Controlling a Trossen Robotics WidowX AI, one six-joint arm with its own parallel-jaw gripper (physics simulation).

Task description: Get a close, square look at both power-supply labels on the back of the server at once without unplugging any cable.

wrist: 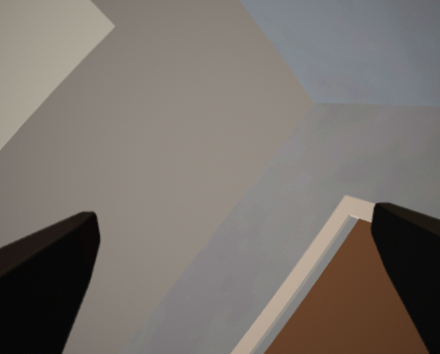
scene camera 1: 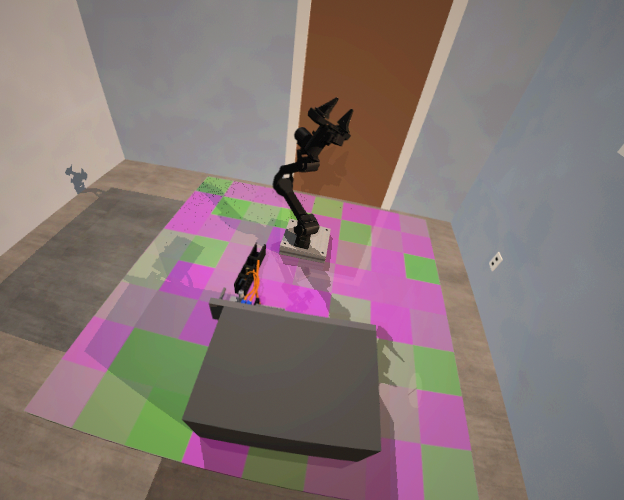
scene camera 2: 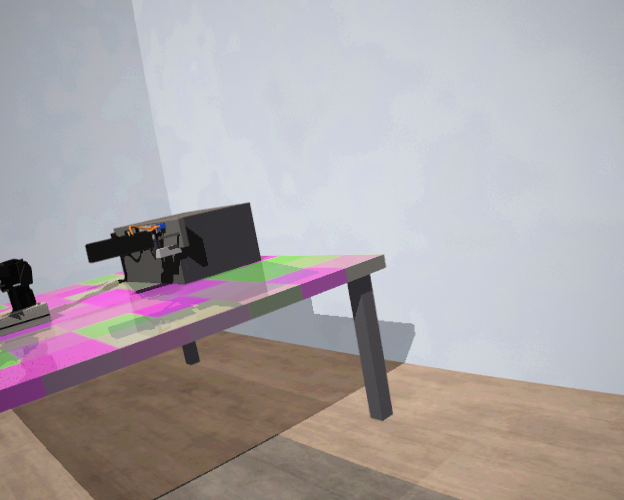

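Pixels of known places: gripper, between the fingertips: (wrist: 236,222) (scene camera 1: 345,103); arm's base, origin of its link: (scene camera 1: 302,243) (scene camera 2: 24,307).
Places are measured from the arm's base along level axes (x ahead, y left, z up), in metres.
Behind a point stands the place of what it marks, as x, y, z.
Note:
The server (scene camera 1: 291,380) {0.643, 0.087, 0.159} (scene camera 2: 221,244) {0.634, -0.136, 0.043} is a large dark grey box on the table. Its back faces the arm's base. A black cable-management arm (scene camera 1: 248,270) {0.295, -0.141, 0.100} (scene camera 2: 117,247) {0.276, -0.150, 0.115} sticks out from one side of that back, with orange cables (scene camera 1: 255,281) {0.356, -0.095, 0.130} (scene camera 2: 136,228) and blue plugs (scene camera 1: 246,302) {0.456, -0.090, 0.151} (scene camera 2: 161,226) {0.449, -0.106, 0.144} beside it. The power-supply labels cannot be made out in any view. My gripper (scene camera 1: 344,104) {-0.112, 0.065, 0.571} (wrist: 236,222) {-0.112, 0.065, 0.571} is open and empty, raised high above the base and pointing up and away from the server. The wrist view shows wall, ceiling and door frame between the fingers.
The arm's base plate (scene camera 1: 318,242) {-0.032, 0.069, -0.006} (scene camera 2: 39,315) {0.021, -0.090, -0.022} stands on the pink and green checked table (scene camera 1: 437,364) {0.413, 0.582, -0.047} (scene camera 2: 281,270) {0.660, -0.404, -0.048}, behind the server. A brown door (scene camera 1: 375,62) (wrist: 325,300) is behind the arm. A wall outlet (scene camera 1: 495,260) is on the right wall.

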